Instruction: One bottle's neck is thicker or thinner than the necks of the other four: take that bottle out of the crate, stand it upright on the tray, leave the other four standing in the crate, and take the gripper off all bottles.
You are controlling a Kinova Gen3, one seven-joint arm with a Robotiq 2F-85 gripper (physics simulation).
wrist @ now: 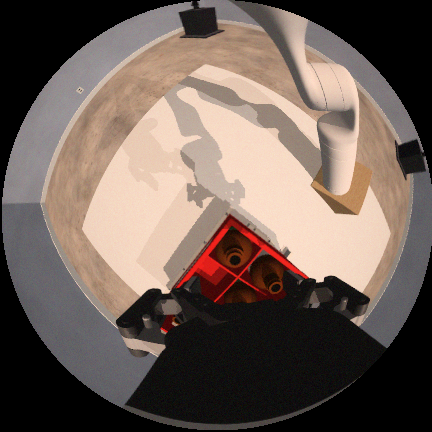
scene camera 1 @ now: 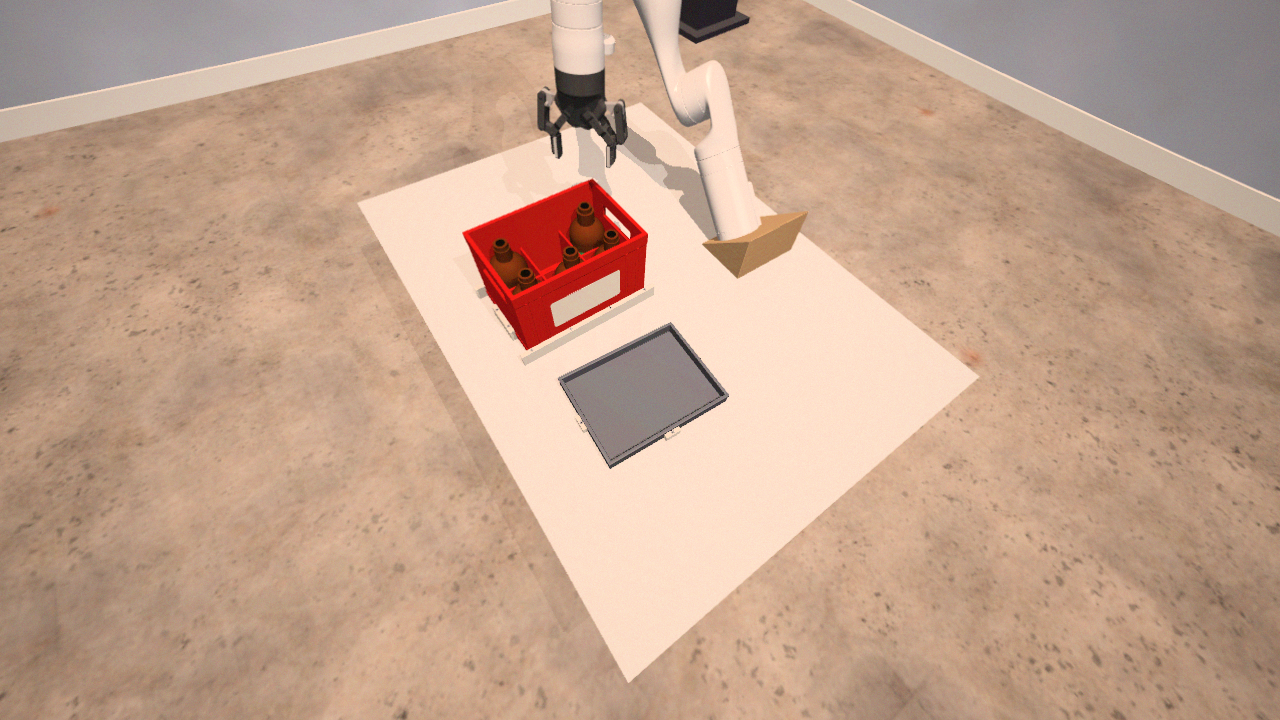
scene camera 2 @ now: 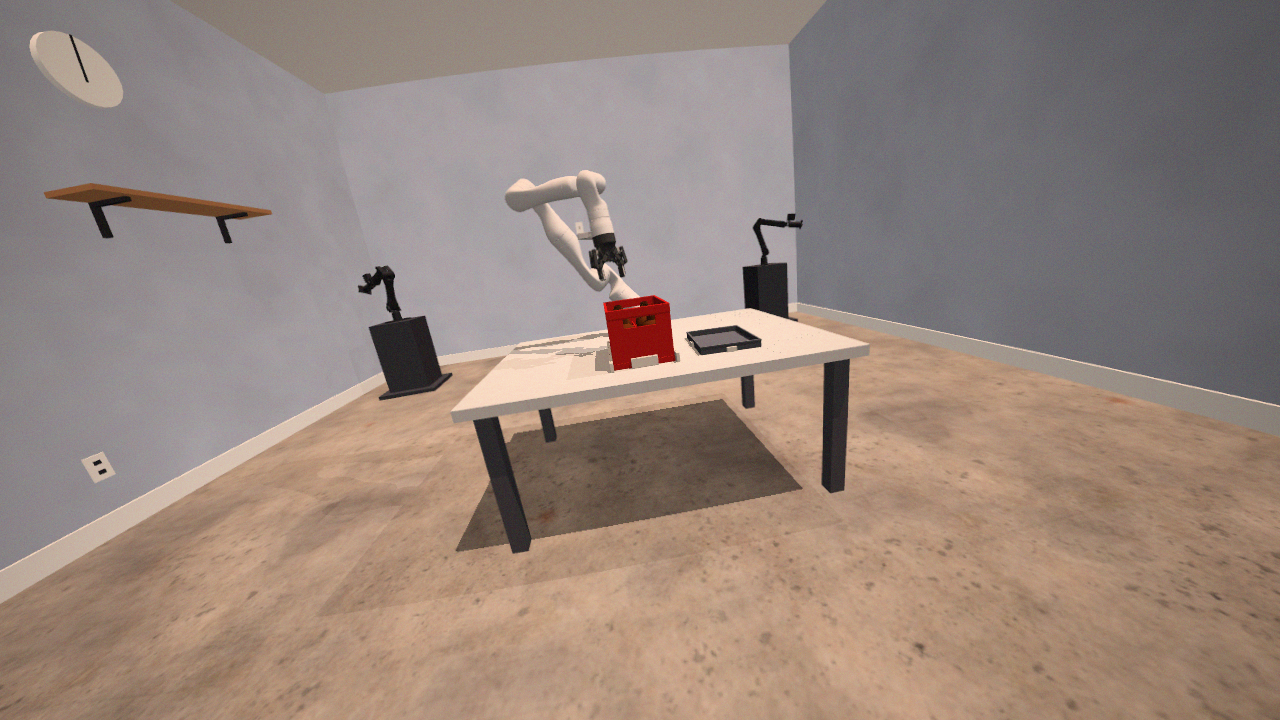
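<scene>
The red crate stands on the table with five brown bottles upright inside: a rear right one, a front right one, a front middle one, a rear left one and a front left one. I cannot tell surely which neck differs. My gripper is open and empty, high above the crate and touching no bottle. The grey tray holds no bottle.
The arm's tan wedge base stands on the table right of the crate in scene camera 1. Pale strips lie along the crate's foot. The crate has raised walls and inner dividers. The tray has a low rim.
</scene>
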